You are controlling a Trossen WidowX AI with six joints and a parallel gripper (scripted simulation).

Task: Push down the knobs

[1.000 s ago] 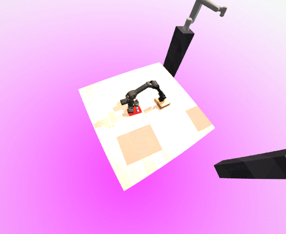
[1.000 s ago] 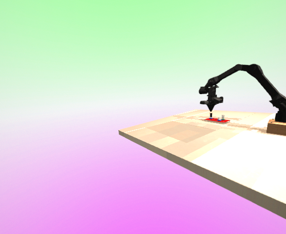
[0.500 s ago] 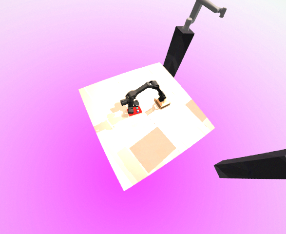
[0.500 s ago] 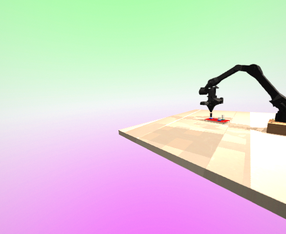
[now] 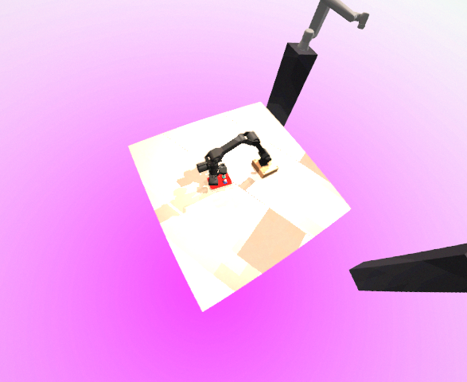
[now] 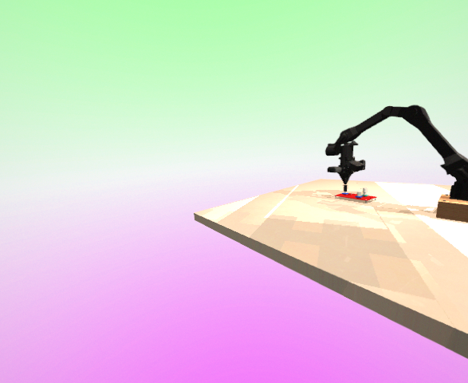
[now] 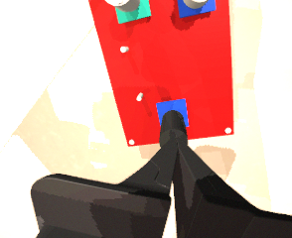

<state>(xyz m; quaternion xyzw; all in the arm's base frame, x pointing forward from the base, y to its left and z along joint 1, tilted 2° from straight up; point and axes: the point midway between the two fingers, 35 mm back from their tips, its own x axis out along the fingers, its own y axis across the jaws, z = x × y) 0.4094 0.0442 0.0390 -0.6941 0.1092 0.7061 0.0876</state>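
My gripper tip is 20 mm above the black knob. Also, from my gripper tip: grey knob: 90 mm behind, 20 mm to the right, 20 mm below.
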